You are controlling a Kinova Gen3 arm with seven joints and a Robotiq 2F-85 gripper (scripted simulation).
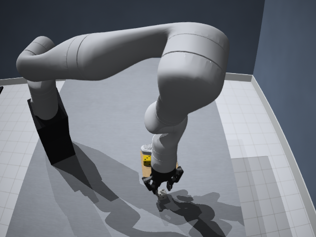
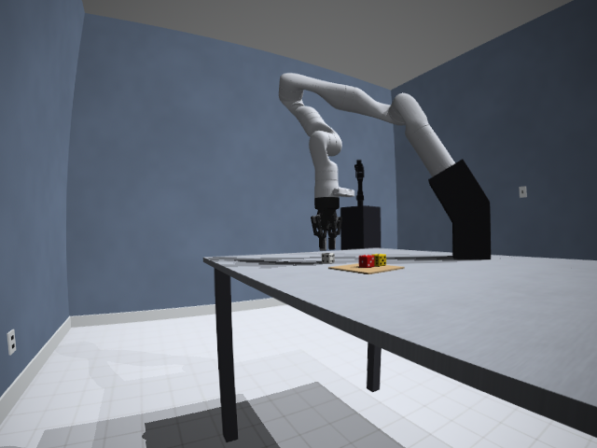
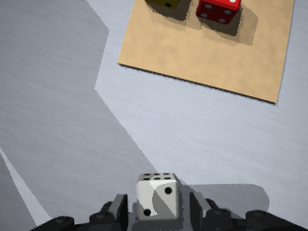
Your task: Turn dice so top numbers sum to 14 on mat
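The white die lies 40 mm below my hand. The rest, counted from my hand: tan mat: 30 mm ahead, 170 mm to the left, 50 mm below; red die: 30 mm ahead, 170 mm to the left, 40 mm below; yellow die: 20 mm behind, 170 mm to the left, 40 mm below.
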